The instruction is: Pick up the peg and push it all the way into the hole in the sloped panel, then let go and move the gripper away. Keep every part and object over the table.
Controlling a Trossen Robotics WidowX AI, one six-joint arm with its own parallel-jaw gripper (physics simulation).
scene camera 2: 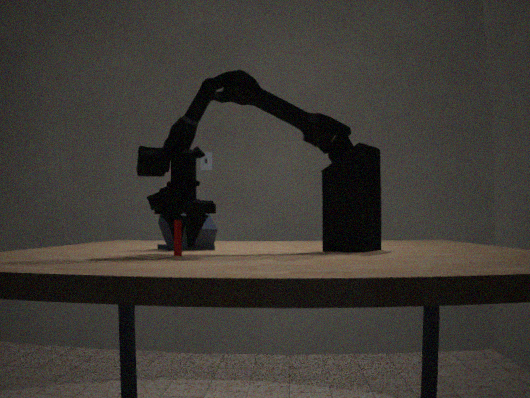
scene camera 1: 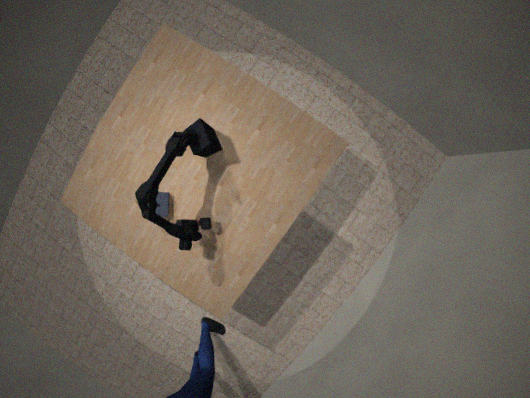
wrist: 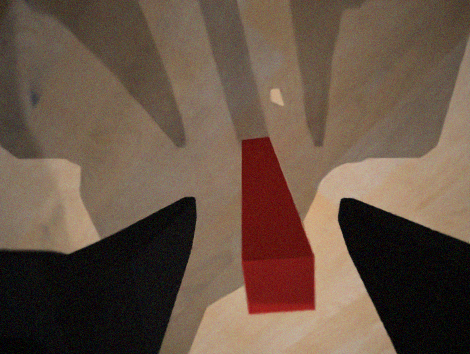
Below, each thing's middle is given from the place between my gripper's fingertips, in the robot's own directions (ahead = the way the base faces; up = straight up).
My hand is 1 cm short of the red peg (wrist: 278, 263), 1 cm to the right of it and 2 cm below it.
